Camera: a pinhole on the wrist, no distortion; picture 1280 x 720 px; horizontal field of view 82.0 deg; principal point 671.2 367.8 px. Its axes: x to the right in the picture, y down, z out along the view. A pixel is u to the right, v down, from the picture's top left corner.
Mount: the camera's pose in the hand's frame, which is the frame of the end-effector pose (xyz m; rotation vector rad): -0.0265 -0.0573 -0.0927 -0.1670 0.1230 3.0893
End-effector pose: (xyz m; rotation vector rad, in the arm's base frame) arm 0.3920 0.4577 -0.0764 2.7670 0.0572 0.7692
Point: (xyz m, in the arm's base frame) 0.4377 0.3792 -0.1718
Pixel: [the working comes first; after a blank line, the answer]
In the camera's frame: -0.0284 -0.0895 0.2197

576.2 67.7
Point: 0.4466 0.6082 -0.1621
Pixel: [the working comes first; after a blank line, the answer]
In the camera's frame: -0.0679 0.1214 0.1387

outside the picture
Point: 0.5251 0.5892 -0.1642
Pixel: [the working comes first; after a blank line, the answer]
In the camera's frame: -0.1362 0.1067 0.1793

outside the picture
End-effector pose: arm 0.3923 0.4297 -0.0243 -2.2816 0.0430 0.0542
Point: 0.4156 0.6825 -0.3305
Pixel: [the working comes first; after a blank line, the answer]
In the camera's frame: -0.1102 -0.0882 0.4824

503.0 233.3
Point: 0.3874 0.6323 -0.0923
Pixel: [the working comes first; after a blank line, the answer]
In the camera's frame: -0.0552 0.0444 0.2838

528.1 482.9
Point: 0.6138 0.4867 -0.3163
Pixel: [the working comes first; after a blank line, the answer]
In the camera's frame: -0.2864 -0.2174 0.3090

outside the picture
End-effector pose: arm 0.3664 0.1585 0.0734 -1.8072 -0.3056 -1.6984
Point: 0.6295 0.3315 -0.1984
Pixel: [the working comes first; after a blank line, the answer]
In the camera's frame: 0.2006 -0.1066 0.4327

1012.6 186.3
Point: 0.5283 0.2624 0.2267
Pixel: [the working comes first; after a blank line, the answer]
In the camera's frame: -0.2000 -0.0113 0.2709

127.8 337.2
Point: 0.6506 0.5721 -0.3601
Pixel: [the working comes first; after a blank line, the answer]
In the camera's frame: 0.3890 0.0433 0.5956

1152.0 421.3
